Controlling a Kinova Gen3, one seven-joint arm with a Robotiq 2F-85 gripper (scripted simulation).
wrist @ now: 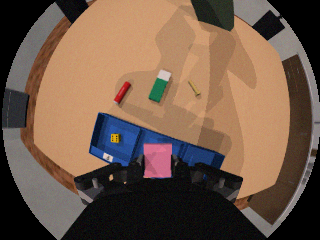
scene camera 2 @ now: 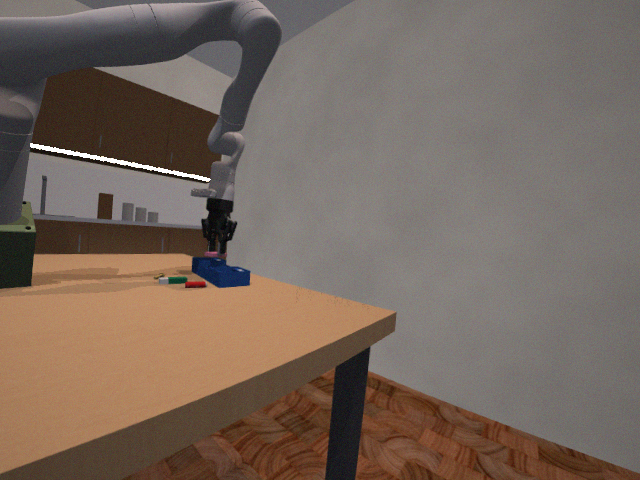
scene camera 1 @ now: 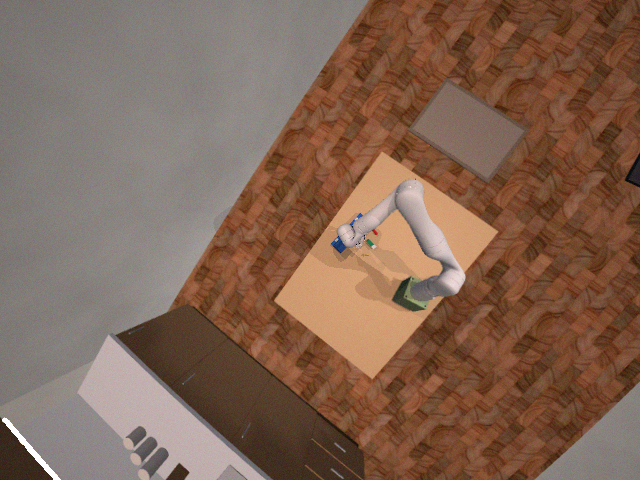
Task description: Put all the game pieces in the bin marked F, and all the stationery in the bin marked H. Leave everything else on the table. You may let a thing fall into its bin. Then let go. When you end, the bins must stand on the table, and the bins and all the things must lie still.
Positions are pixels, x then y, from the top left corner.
Labels:
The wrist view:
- my gripper: 157, 160
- pink block: 157, 155
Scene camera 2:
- my gripper: 215, 254

